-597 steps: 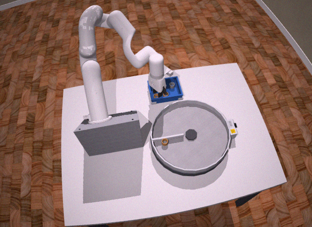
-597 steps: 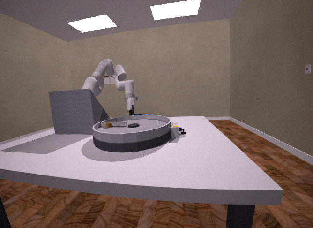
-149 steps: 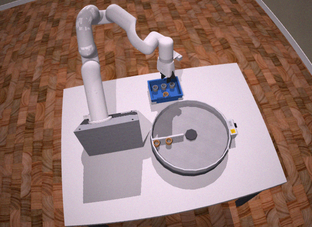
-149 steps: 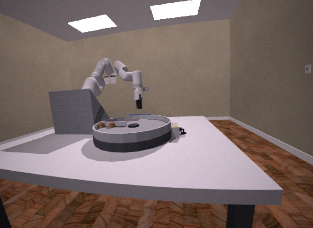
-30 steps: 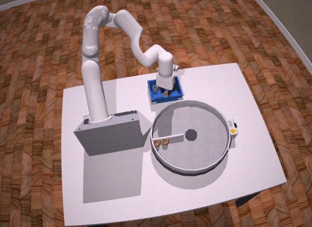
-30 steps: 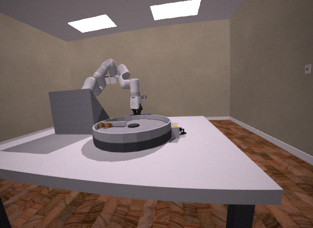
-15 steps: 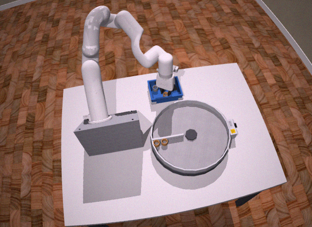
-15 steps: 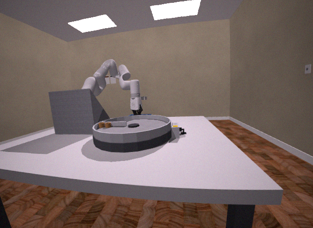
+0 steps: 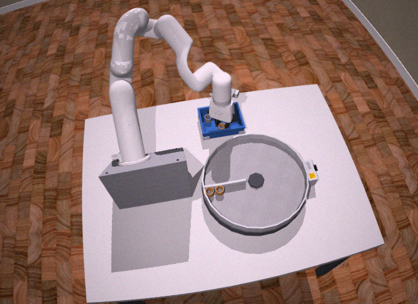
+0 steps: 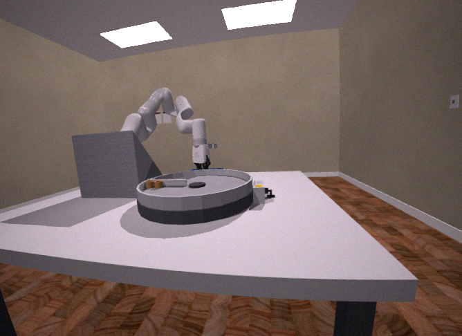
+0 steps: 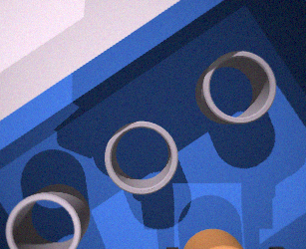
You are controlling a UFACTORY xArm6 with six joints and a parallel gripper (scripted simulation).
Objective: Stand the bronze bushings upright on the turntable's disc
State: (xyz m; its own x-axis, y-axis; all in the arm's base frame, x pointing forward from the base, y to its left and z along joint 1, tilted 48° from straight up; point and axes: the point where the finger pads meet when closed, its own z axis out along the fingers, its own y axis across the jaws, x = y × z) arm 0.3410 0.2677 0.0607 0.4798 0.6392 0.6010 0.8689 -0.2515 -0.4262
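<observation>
The blue crate is 30 mm to the left of my hand and 20 mm below it. The rest, counted from my hand: turntable disc: 100 mm ahead, 300 mm to the right.
</observation>
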